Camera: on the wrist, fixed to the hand. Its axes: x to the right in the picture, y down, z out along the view.
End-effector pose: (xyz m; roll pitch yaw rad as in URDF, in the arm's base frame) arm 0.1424 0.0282 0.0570 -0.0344 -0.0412 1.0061
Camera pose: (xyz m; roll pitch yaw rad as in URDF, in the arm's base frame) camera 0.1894 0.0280 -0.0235 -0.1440 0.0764 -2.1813
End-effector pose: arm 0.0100 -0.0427 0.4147 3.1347 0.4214 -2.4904
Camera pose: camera -0.0098 -0.1050 0.4811 2.9507 -0.4549 0.7031
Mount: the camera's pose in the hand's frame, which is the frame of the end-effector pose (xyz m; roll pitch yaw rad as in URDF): 0.0217 -0.0370 -0.0828 -0.1765 0.0337 3.0947
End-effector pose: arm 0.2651 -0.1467 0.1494 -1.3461 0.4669 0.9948
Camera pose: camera 0.3546 -0.1723 0.1554 1.1600 -0.4136 -2.1223
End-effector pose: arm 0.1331 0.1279 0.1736 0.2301 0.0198 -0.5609
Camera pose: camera 0.1409 0.1028 0.0841 -0.4053 0.0024 2.5274
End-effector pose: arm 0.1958 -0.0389 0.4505 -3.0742 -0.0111 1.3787
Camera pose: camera 0.1690 -0.0125 0.5358 2.8983 -0.0194 -1.7139
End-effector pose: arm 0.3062 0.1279 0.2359 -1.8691 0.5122 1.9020
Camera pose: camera 0.3551 0.1957 0.2773 1.6688 -0.4767 -1.1878
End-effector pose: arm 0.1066 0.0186 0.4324 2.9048 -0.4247 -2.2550
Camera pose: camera 0.1557 -0.0088 0.5068 -3.0646 0.3806 0.9271
